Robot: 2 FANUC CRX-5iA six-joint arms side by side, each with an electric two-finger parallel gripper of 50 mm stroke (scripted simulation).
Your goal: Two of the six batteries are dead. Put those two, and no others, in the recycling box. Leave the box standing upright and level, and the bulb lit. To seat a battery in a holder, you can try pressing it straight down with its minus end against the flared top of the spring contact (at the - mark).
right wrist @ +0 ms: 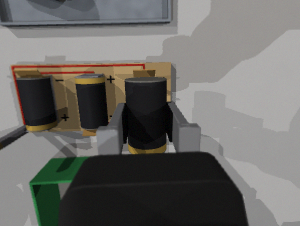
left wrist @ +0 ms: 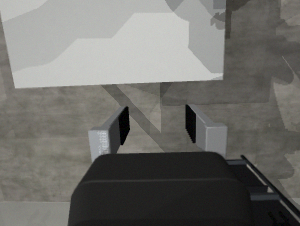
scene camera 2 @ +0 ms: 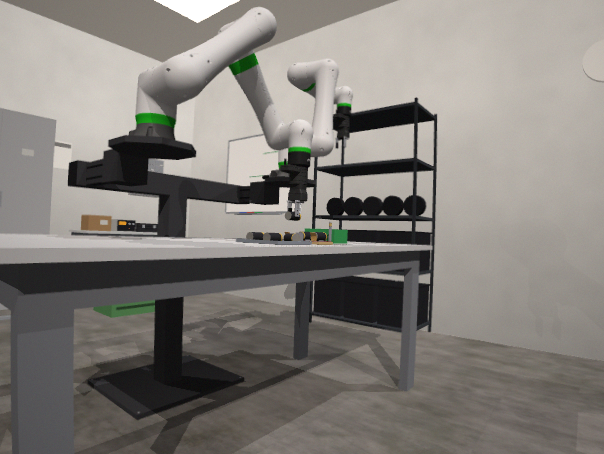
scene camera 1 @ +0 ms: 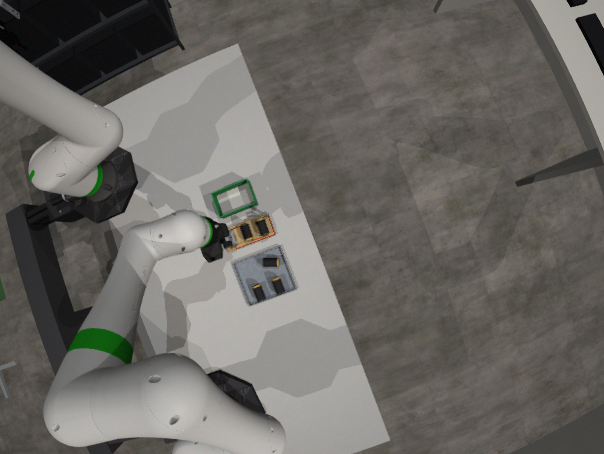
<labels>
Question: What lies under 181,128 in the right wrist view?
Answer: My right gripper.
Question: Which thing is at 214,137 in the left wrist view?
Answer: My left gripper.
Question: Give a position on a grey tray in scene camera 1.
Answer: At 250,272
</labels>
